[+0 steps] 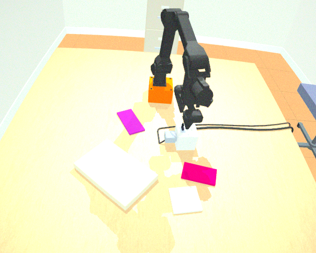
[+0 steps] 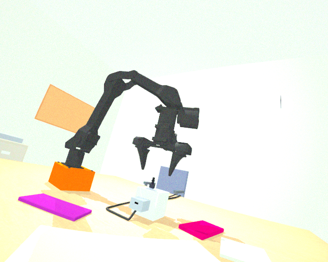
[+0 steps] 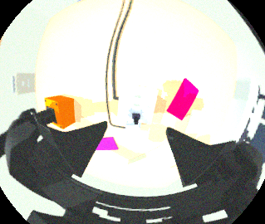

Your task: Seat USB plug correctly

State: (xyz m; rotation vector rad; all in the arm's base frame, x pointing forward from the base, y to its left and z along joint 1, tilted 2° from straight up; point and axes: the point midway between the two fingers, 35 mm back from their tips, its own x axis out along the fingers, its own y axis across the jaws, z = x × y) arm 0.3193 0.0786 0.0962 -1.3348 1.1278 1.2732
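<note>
My gripper tip is 40 mm above the dark USB plug. Round my gripper tip: white square pad 260 mm ahead, 120 mm below; then purple flat slab 200 mm to the right, 120 mm below, 120 mm behind; then magenta slab 150 mm ahead, 120 mm below, 60 mm to the left.
</note>
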